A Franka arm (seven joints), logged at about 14 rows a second.
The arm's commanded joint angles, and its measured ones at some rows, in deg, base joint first. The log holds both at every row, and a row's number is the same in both.
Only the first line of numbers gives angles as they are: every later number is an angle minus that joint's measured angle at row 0.
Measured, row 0: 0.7, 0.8, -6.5, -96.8, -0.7, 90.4, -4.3
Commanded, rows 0 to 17: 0.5, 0.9, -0.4, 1.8, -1.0, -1.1, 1.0; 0.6, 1.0, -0.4, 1.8, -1.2, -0.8, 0.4; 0.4, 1.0, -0.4, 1.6, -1.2, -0.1, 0.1; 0.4, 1.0, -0.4, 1.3, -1.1, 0.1, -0.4; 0.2, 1.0, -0.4, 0.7, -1.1, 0.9, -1.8; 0.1, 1.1, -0.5, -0.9, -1.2, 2.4, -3.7; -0.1, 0.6, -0.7, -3.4, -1.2, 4.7, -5.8; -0.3, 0.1, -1.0, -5.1, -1.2, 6.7, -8.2; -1.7, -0.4, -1.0, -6.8, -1.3, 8.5, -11.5; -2.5, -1.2, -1.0, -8.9, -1.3, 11.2, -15.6; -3.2, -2.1, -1.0, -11.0, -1.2, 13.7, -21.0; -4.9, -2.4, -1.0, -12.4, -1.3, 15.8, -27.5; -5.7, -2.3, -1.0, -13.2, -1.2, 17.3, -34.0; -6.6, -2.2, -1.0, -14.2, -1.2, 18.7, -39.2; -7.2, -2.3, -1.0, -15.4, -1.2, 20.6, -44.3; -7.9, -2.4, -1.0, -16.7, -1.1, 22.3, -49.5; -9.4, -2.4, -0.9, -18.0, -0.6, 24.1, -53.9; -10.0, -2.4, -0.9, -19.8, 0.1, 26.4, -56.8
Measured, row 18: -8.5, -0.2, -1.2, -15.1, -0.1, 22.0, -50.7
